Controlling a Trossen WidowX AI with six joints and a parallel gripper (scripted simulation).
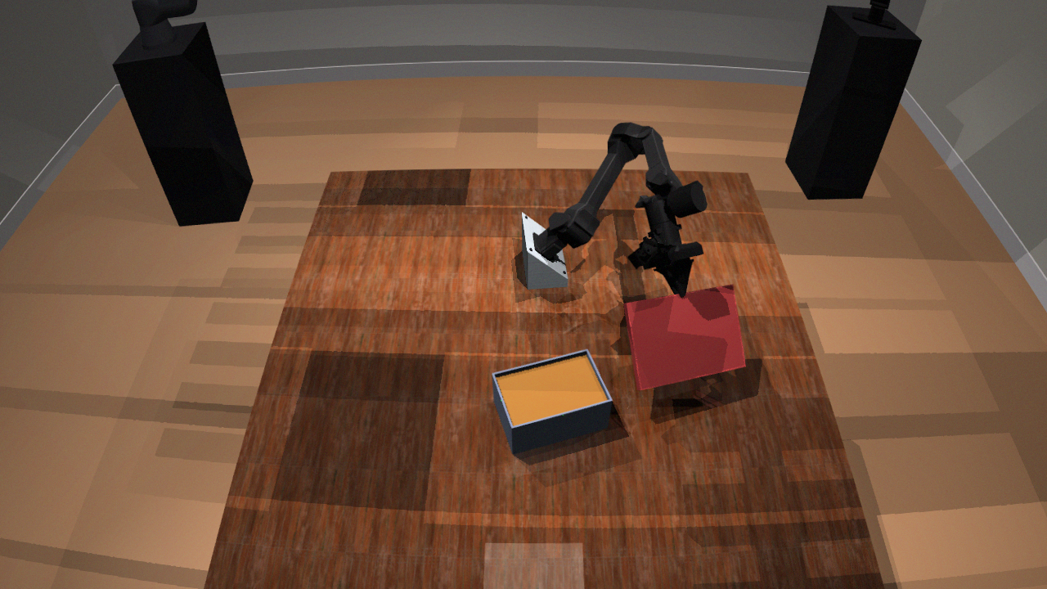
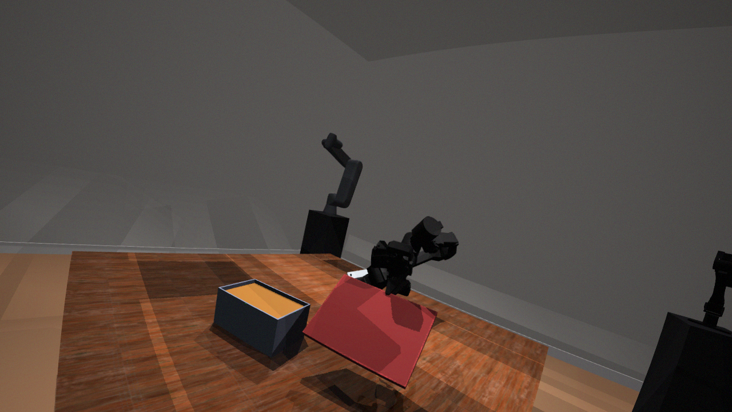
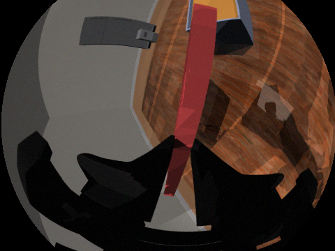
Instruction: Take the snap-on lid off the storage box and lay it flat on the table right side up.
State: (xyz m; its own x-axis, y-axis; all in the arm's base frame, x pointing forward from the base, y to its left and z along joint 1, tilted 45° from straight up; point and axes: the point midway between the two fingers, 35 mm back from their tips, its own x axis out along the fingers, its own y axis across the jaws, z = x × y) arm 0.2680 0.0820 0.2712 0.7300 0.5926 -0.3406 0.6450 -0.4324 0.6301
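Right now my gripper tip is 6 cm short of the red lid, 1 cm to the right of it and 5 cm above it. The rest, counted from my gripper tip: storage box (13 cm ahead, 28 cm to the right, 15 cm below).
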